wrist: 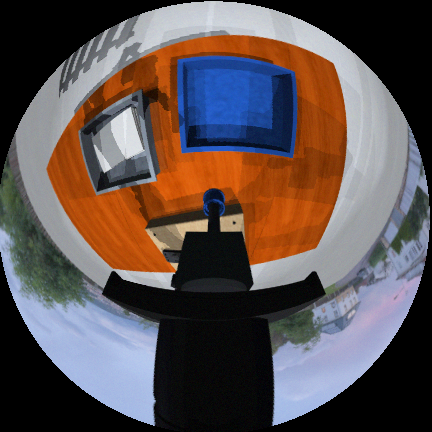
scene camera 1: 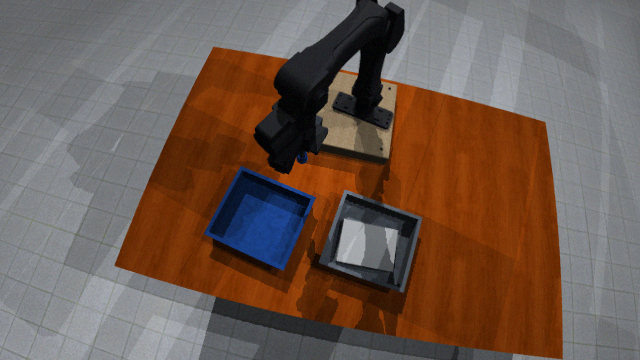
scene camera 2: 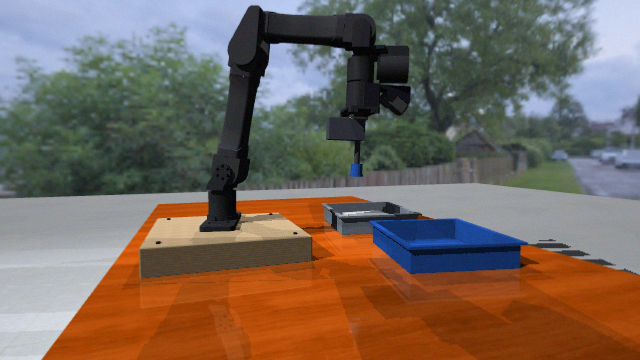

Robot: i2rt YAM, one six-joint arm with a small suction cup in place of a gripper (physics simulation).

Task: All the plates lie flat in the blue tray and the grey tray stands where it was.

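Where they show: end effector, tool point: (wrist: 213, 197) (scene camera 1: 302, 158) (scene camera 2: 356, 176); arm's base, origin of the base link: (scene camera 1: 362, 110) (scene camera 2: 222, 222).
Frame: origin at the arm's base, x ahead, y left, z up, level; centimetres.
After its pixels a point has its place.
The blue tray (scene camera 1: 260, 225) {x 47.7, y -14.2, z -4.7 cm} (scene camera 2: 465, 260) {x 45.6, y -26.0, z -3.0 cm} (wrist: 230, 100) {x 46.4, y -12.8, z -4.7 cm} stands on the table, with no plate showing inside it. The grey tray (scene camera 1: 412, 252) {x 38.3, y 29.2, z 0.0 cm} (scene camera 2: 355, 227) {x 32.9, y 5.5, z -3.2 cm} (wrist: 150, 145) {x 36.9, y 5.7, z -2.7 cm} stands beside it. White-grey rectangular plates (scene camera 1: 367, 245) {x 40.9, y 16.7, z -2.3 cm} (wrist: 119, 140) {x 40.5, y 14.4, z -2.3 cm} lie in the grey tray, seemingly stacked; their number cannot be told. In scene camera 2 a pale sliver of a plate (scene camera 2: 357, 213) {x 37.3, y 21.3, z -2.3 cm} shows over the tray's rim. My gripper, a blue suction cup (scene camera 1: 302, 158) {x 29.6, y -8.8, z 11.1 cm} (scene camera 2: 356, 171) (wrist: 214, 199), hangs in the air on the arm-base side of the blue tray, above the table, open and holding nothing.
The arm's base stands on a thick wooden board (scene camera 1: 350, 147) {x 14.8, y 1.1, z -0.1 cm} (scene camera 2: 225, 257) {x 2.9, y -19.5, z -2.7 cm} (wrist: 167, 235) {x 10.7, y 5.8, z -0.1 cm}, behind the trays on the orange-brown table (scene camera 1: 475, 200) {x 12.2, y 46.6, z -5.0 cm} (scene camera 2: 250, 310) {x 8.3, y -37.3, z -5.0 cm} (wrist: 320, 200) {x 21.2, y -48.6, z -5.0 cm}. A narrow gap separates the two trays. Both trays have raised walls.
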